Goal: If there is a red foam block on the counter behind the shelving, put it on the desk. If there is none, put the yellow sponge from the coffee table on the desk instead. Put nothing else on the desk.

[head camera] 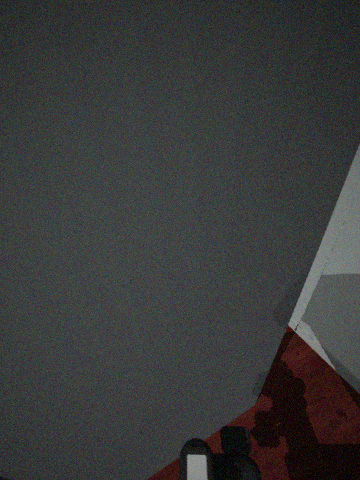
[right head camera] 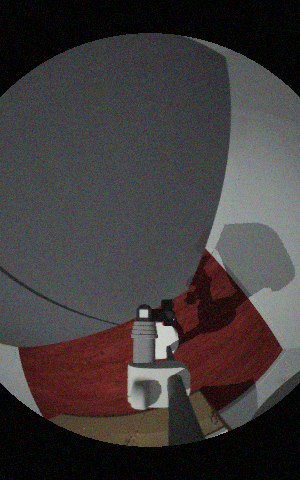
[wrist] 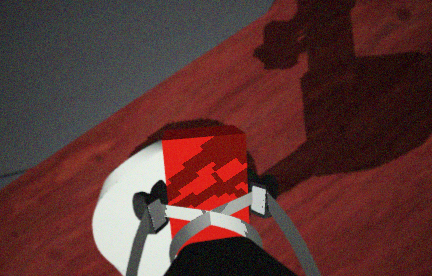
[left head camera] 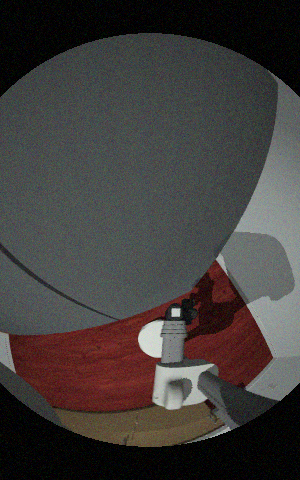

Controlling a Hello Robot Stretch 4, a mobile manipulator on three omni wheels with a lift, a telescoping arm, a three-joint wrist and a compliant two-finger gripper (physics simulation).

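Seen in the pictures: gripper, fingertip midpoint: (wrist: 205, 190); robot's base at its link origin: (right head camera: 158, 339) (left head camera: 158, 337).
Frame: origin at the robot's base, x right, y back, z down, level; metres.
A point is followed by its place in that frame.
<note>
A red foam block (wrist: 205, 170) @[x 0.088, y -0.199, z -0.689 m] shows upright in the wrist view, with patches of shadow across its face. My gripper (wrist: 205, 190) @[x 0.087, y -0.173, z -0.638 m] has one fingertip on each side of it and is shut on it. The block hangs above the dark red wood surface. In the head views the wrist parts hide the fingers and most of the block. The desk, the coffee table and the yellow sponge cannot be made out in these views.
A large plain grey panel (head camera: 150, 200) @[x -0.055, y -0.369, z -1.411 m] (left head camera: 125, 175) @[x -0.140, y -0.325, z -1.431 m] (right head camera: 110, 175) @[x -0.030, y -0.382, z -1.431 m] (wrist: 75, 60) @[x -0.084, y -0.354, z -0.455 m] stands very close in front. A pale wall (head camera: 347, 240) @[x 0.837, y -1.032, z -0.867 m] (right head camera: 265, 175) @[x 0.923, y -0.866, z -1.285 m] is at the right. A white rounded part (left head camera: 150, 340) @[x -0.079, y 0.023, z -0.187 m] (wrist: 120, 215) @[x -0.128, y -0.034, z -0.187 m] lies below the wrist. A tan surface (left head camera: 110, 425) (right head camera: 110, 427) shows near the bottom.
</note>
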